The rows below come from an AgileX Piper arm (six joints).
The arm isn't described. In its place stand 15 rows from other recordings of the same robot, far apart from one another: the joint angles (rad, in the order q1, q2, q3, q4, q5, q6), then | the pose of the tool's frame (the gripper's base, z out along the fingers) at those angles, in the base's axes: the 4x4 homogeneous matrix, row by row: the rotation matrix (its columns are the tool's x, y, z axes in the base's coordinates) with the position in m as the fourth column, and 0 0 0 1 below.
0.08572 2.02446 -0.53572 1.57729 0.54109 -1.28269 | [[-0.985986 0.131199 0.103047 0.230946], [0.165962 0.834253 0.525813 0.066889], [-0.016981 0.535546 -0.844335 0.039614], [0 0 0 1]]
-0.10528 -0.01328 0.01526 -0.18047 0.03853 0.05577 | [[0.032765 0.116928 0.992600 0.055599], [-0.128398 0.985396 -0.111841 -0.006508], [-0.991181 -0.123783 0.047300 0.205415], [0 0 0 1]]
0.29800 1.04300 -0.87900 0.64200 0.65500 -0.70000 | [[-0.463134 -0.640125 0.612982 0.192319], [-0.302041 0.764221 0.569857 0.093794], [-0.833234 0.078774 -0.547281 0.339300], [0 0 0 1]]
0.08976 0.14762 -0.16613 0.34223 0.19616 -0.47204 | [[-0.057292 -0.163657 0.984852 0.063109], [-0.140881 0.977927 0.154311 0.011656], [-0.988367 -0.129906 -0.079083 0.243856], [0 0 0 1]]
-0.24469 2.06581 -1.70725 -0.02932 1.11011 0.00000 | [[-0.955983 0.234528 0.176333 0.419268], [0.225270 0.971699 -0.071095 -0.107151], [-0.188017 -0.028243 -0.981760 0.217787], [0 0 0 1]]
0.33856 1.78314 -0.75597 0.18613 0.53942 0.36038 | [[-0.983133 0.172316 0.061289 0.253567], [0.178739 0.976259 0.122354 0.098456], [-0.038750 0.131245 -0.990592 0.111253], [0 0 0 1]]
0.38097 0.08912 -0.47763 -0.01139 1.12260 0.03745 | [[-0.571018 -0.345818 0.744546 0.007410], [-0.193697 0.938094 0.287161 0.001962], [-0.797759 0.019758 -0.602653 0.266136], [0 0 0 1]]
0.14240 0.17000 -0.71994 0.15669 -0.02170 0.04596 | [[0.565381 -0.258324 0.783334 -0.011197], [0.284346 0.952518 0.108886 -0.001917], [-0.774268 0.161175 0.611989 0.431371], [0 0 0 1]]
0.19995 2.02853 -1.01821 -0.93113 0.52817 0.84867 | [[-0.931881 -0.070120 0.355922 0.354107], [-0.199161 0.918943 -0.340408 0.034222], [-0.303203 -0.388106 -0.870311 0.093361], [0 0 0 1]]
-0.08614 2.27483 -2.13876 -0.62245 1.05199 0.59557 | [[-0.728900 0.544102 0.415520 0.499850], [0.280201 0.790867 -0.544074 -0.089409], [-0.624653 -0.280146 -0.728921 0.256639], [0 0 0 1]]
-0.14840 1.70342 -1.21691 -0.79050 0.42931 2.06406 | [[0.192212 0.714999 0.672184 0.372896], [0.907162 0.131805 -0.399605 -0.082967], [-0.374314 0.686588 -0.623286 0.263865], [0 0 0 1]]
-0.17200 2.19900 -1.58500 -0.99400 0.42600 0.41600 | [[-0.796500 -0.000001 0.604639 0.473767], [-0.346616 0.819374 -0.456600 -0.114293], [-0.495425 -0.573259 -0.652632 0.162338], [0 0 0 1]]
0.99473 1.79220 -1.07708 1.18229 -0.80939 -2.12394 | [[0.175920 -0.243970 0.953693 0.258661], [-0.936698 0.256453 0.238389 0.286296], [-0.302737 -0.935260 -0.183411 0.243823], [0 0 0 1]]
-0.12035 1.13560 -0.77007 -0.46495 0.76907 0.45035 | [[-0.796743 0.368571 0.478911 0.205501], [0.196086 0.907276 -0.372021 -0.053436], [-0.571621 -0.202498 -0.795138 0.275246], [0 0 0 1]]
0.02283 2.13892 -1.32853 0.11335 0.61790 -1.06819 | [[-0.513984 -0.826779 0.228600 0.407735], [-0.838247 0.540679 0.070763 0.015275], [-0.182104 -0.155252 -0.970945 0.102447], [0 0 0 1]]
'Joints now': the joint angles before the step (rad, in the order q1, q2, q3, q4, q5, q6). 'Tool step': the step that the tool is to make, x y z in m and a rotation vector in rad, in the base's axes. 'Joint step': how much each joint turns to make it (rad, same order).
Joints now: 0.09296 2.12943 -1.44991 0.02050 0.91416 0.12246
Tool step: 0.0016 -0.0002 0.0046 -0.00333 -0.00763 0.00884
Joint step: -0.00009 -0.00486 -0.01175 -0.00442 0.00942 -0.00637
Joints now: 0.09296 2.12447 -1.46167 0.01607 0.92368 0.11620
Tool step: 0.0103 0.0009 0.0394 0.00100 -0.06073 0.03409
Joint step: 0.00011 -0.04109 -0.09640 -0.00224 0.07732 -0.03205
